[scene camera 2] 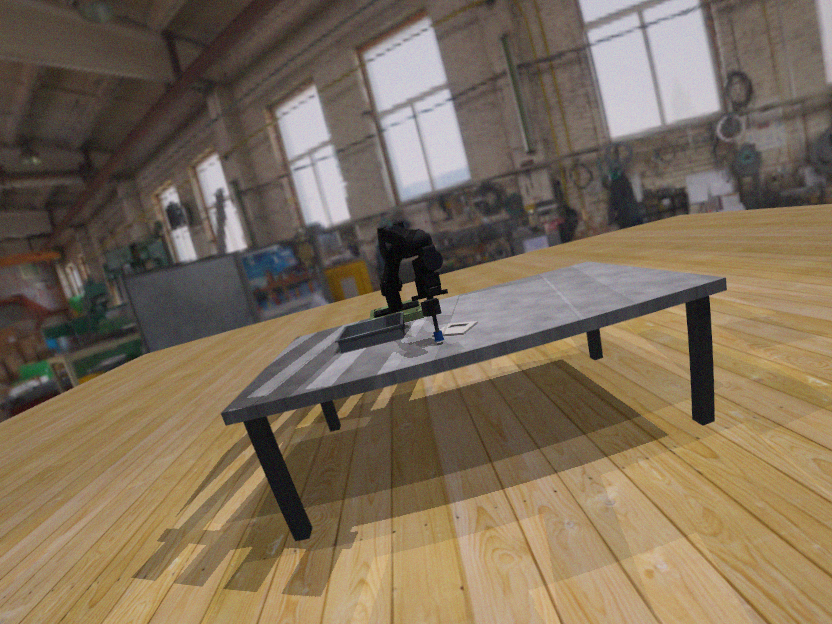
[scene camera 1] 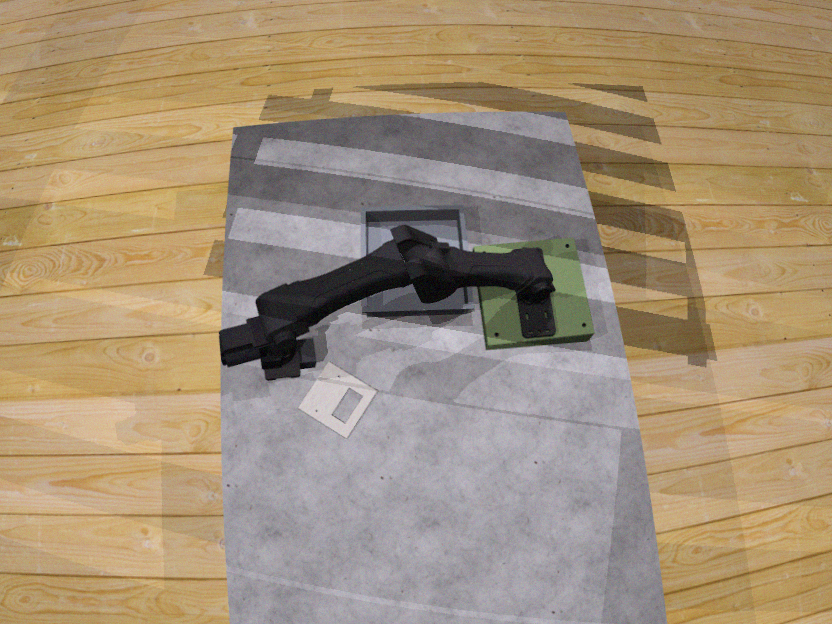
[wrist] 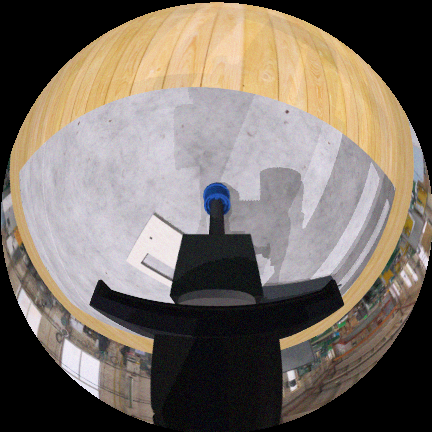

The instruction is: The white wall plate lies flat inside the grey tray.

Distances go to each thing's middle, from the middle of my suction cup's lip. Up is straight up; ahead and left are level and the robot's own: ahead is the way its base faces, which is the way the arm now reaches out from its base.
Now: the white wall plate (scene camera 1: 328,390) 11 cm behind my suction cup, 6 cm to the left of it and 2 cm below it. Also, from my suction cup: grey tray (scene camera 1: 447,223) (29 cm behind, 22 cm to the right).
